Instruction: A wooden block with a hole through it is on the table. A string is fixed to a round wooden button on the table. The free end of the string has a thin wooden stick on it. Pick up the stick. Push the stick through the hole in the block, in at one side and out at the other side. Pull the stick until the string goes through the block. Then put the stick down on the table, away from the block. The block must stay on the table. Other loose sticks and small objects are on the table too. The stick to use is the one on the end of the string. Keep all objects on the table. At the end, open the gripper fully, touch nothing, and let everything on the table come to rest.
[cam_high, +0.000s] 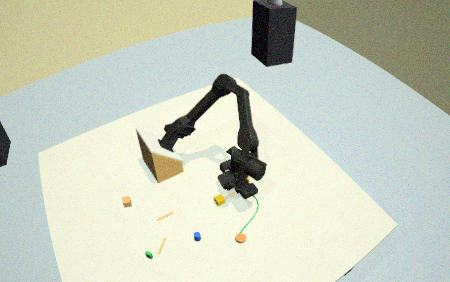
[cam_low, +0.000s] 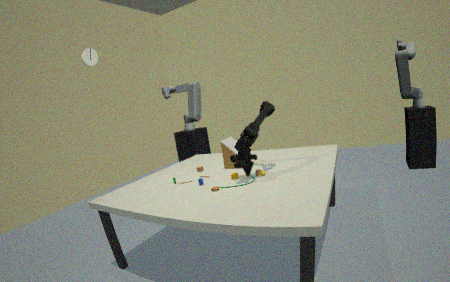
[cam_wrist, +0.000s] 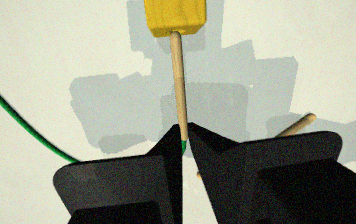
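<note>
My gripper tip is now 8 cm to the left of the yellow block and 1 cm short of it. From my gripper tip the other things lie so: thin wooden stick 1 cm to the right; then round wooden button 20 cm ahead, 8 cm to the right, 1 cm below; then tan cylinder 5 cm behind, 4 cm to the left.
</note>
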